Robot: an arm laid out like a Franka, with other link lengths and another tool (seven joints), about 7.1 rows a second.
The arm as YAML. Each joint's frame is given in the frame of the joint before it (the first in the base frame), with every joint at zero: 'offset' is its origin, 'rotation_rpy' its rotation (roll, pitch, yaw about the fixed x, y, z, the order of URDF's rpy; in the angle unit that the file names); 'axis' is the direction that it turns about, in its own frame. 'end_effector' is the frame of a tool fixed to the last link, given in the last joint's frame.
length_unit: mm
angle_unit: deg
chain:
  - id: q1
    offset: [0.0, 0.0, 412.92]
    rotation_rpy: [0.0, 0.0, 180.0]
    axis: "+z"
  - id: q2
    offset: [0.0, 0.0, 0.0]
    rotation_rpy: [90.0, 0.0, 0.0]
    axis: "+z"
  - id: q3
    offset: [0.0, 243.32, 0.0]
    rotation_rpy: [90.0, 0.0, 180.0]
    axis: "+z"
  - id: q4
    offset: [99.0, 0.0, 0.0]
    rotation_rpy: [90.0, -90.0, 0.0]
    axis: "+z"
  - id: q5
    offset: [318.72, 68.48, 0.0]
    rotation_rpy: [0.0, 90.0, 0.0]
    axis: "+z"
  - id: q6
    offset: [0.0, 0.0, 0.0]
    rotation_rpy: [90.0, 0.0, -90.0]
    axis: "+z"
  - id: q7
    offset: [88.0, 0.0, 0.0]
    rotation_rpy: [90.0, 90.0, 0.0]
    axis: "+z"
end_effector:
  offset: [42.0, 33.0, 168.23]
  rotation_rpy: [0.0, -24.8, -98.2]
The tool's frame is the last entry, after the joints.
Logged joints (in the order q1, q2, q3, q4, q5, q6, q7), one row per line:
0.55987, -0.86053, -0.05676, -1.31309, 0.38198, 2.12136, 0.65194
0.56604, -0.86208, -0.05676, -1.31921, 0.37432, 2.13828, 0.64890
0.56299, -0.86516, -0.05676, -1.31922, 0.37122, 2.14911, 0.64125
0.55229, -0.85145, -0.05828, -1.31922, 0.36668, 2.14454, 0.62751
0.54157, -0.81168, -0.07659, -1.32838, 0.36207, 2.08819, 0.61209
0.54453, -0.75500, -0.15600, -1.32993, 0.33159, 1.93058, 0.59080
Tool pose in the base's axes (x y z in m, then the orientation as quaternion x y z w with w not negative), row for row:
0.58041, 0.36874, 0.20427, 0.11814, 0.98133, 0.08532, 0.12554
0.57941, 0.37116, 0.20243, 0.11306, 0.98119, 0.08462, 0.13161
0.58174, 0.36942, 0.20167, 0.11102, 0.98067, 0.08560, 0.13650
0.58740, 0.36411, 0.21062, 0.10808, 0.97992, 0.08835, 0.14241
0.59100, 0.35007, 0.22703, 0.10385, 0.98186, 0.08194, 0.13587
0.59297, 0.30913, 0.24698, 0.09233, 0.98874, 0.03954, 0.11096
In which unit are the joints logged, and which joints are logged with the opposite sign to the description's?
The joints are logged in radians. Opposite sign: q2.
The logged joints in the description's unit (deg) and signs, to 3 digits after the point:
32.078, 49.305, -3.252, -75.235, 21.886, 121.545, 37.353
32.432, 49.394, -3.252, -75.585, 21.447, 122.514, 37.179
32.257, 49.570, -3.252, -75.586, 21.269, 123.135, 36.741
31.644, 48.784, -3.339, -75.586, 21.009, 122.873, 35.954
31.030, 46.506, -4.388, -76.111, 20.745, 119.644, 35.070
31.199, 43.258, -8.938, -76.199, 18.999, 110.614, 33.850

